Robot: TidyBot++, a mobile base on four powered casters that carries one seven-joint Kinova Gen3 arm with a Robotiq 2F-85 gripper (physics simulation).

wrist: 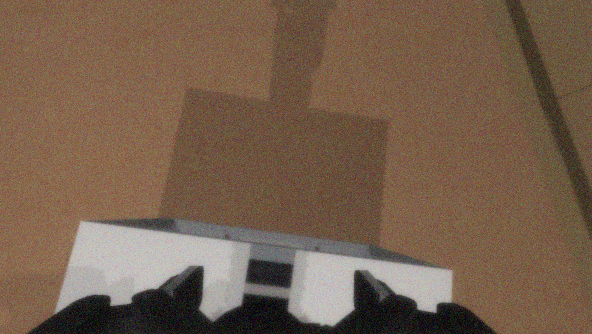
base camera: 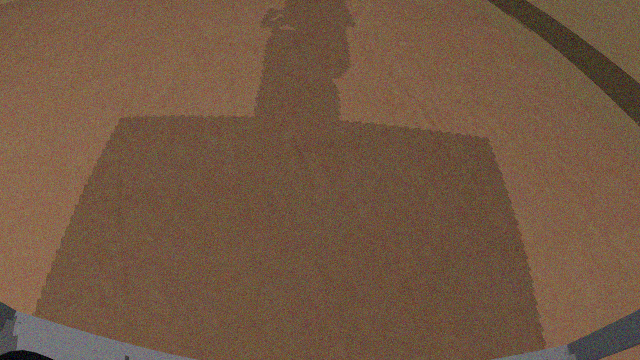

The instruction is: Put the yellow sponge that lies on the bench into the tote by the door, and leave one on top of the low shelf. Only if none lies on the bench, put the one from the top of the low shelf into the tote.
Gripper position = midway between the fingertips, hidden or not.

My gripper shows in the wrist view (279, 285); in the base camera view it is out of frame. The same spot on a tan cabinet: (wrist: 539, 51) is (base camera: 596, 49).
